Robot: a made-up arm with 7 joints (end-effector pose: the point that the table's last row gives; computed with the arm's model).
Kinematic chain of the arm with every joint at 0, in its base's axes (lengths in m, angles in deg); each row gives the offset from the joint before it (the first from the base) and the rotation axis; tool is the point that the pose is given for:
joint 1: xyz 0 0 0.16 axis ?
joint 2: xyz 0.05 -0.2 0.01 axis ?
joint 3: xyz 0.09 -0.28 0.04 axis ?
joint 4: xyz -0.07 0 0.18 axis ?
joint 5: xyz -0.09 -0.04 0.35 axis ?
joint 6: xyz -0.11 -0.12 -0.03 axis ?
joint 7: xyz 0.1 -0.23 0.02 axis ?
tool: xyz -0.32 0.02 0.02
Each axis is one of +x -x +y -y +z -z.
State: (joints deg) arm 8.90 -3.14 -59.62 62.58 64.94 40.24 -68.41
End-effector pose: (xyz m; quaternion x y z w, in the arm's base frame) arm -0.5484 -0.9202 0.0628 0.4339 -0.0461 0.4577 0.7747
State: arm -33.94 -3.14 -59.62 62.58 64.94 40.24 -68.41
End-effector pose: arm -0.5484 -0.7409 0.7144 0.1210 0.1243 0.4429 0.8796
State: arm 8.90 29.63 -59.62 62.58 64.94 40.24 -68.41
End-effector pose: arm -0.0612 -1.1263 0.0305 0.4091 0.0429 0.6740 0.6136
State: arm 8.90 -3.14 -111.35 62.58 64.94 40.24 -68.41
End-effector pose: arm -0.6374 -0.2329 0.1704 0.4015 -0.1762 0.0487 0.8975
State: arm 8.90 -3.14 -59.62 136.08 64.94 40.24 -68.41
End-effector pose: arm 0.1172 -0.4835 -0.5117 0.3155 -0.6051 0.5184 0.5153
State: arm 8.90 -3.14 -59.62 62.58 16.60 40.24 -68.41
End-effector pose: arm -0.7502 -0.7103 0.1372 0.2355 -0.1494 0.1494 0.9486
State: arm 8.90 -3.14 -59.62 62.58 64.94 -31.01 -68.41
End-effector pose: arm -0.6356 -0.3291 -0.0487 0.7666 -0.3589 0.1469 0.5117
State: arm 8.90 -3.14 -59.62 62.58 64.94 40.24 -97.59
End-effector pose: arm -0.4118 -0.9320 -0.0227 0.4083 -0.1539 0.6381 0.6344
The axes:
joint 1: +x
joint 2: +z
joint 3: +z
joint 4: +x
joint 5: +y
joint 6: -x
joint 7: -z

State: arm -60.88 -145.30 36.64 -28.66 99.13 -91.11 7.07
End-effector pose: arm 0.0709 0.9281 0.4280 0.5714 -0.4319 -0.6972 0.0313
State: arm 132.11 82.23 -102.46 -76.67 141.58 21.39 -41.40
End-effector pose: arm 0.5646 -0.6521 -0.3817 -0.3547 -0.7006 -0.6142 0.0779
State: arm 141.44 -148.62 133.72 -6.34 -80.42 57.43 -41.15
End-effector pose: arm -0.7900 -0.1092 -0.2852 0.4478 0.0097 -0.3473 0.8238
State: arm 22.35 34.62 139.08 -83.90 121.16 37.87 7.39
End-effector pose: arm 0.1261 -1.0510 0.3315 -0.7114 -0.4666 0.1083 0.5142
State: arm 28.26 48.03 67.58 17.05 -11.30 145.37 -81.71
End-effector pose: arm 0.3256 -0.9681 0.6297 -0.8190 -0.3754 0.3628 0.2380
